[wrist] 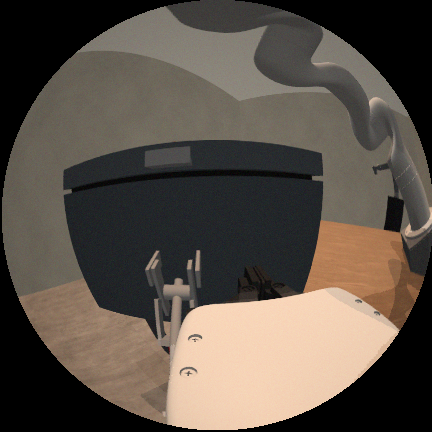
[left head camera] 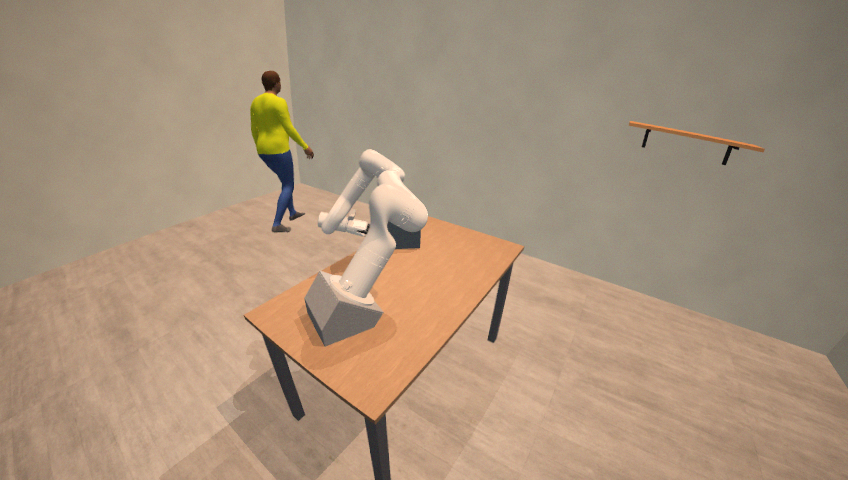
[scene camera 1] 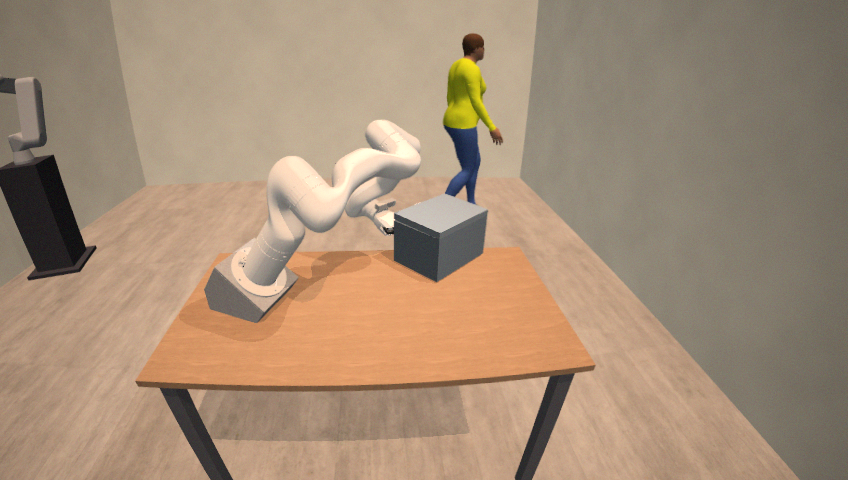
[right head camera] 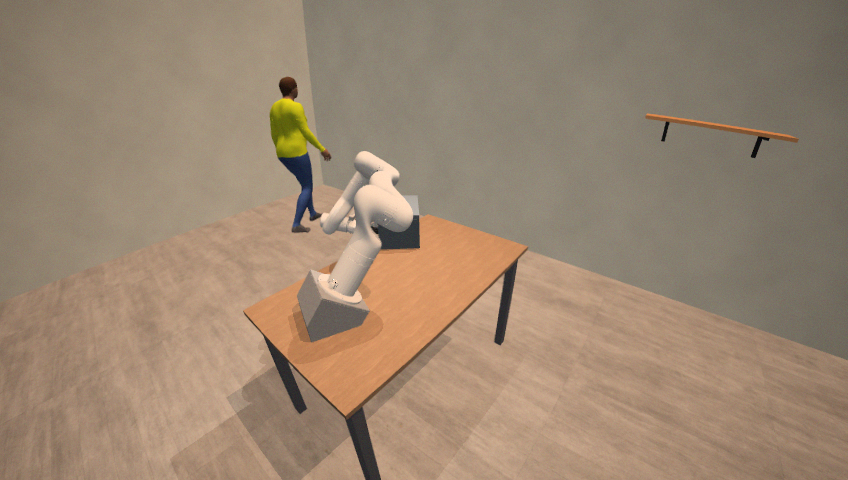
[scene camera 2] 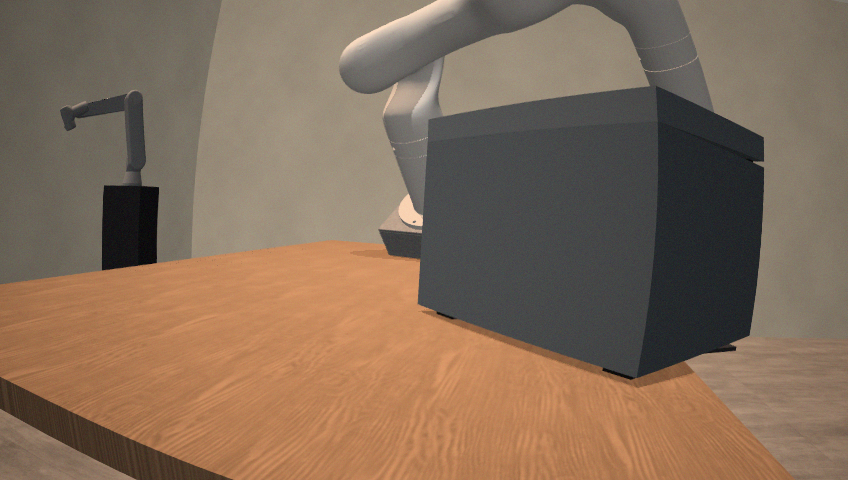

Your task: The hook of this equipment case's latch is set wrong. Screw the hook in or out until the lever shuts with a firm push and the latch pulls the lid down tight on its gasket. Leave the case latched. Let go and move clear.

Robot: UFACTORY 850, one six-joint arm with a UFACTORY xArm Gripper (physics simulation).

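The dark grey equipment case stands on the table. Its lid lies on top, with a dark gap beneath it in the wrist view. A catch plate sits on the lid's front. Below it, the latch's grey side plates carry a crossbar; the hook's rod runs from it down and out, its end hidden behind my gripper's housing. A speck of red shows beside the rod. My gripper is shut and empty, in front of the case and right of the latch.
The wooden table also bears my arm's base. A person stands beyond it. Another arm's black pedestal stands apart. A rail is on the wall.
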